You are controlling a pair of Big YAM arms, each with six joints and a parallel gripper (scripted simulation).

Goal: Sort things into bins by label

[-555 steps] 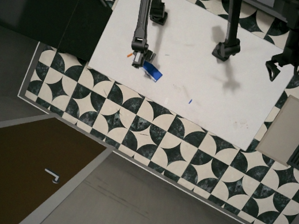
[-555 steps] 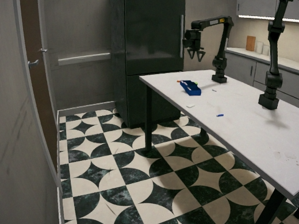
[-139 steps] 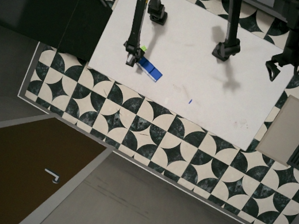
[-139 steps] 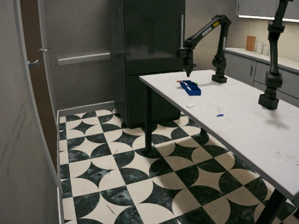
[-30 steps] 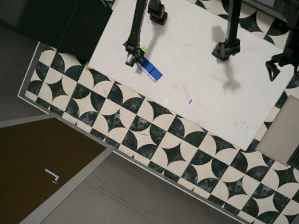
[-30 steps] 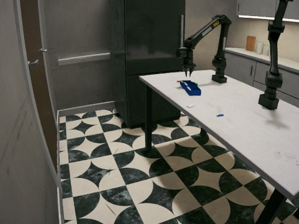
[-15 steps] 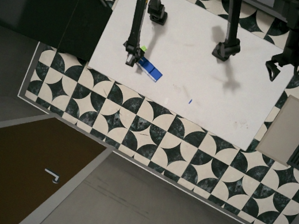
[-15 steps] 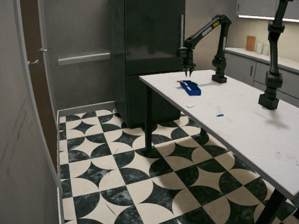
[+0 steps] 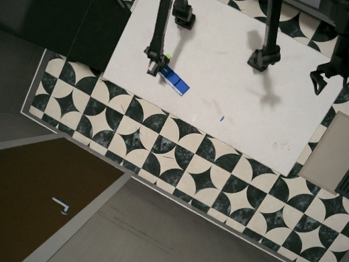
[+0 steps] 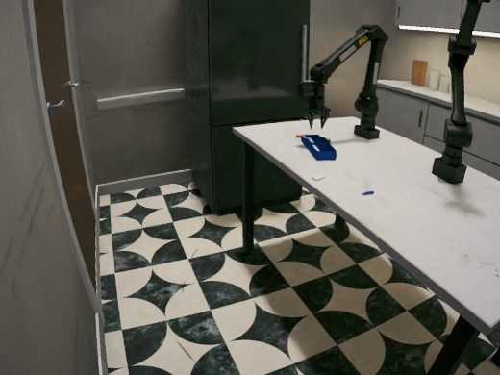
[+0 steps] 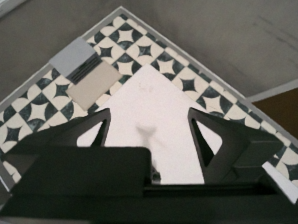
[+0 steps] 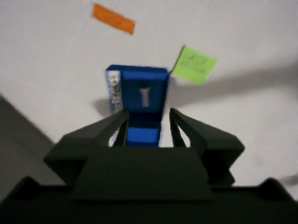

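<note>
My right gripper is now 70 mm past the green piece, 20 mm to the left of it and 70 mm above it. Also, from my right hand: orange cylinder (30 mm ahead, 90 mm to the right, 70 mm below); white piece (190 mm ahead, 350 mm to the left, 70 mm below); tiny grey piece (10 mm ahead, 60 mm below).
</note>
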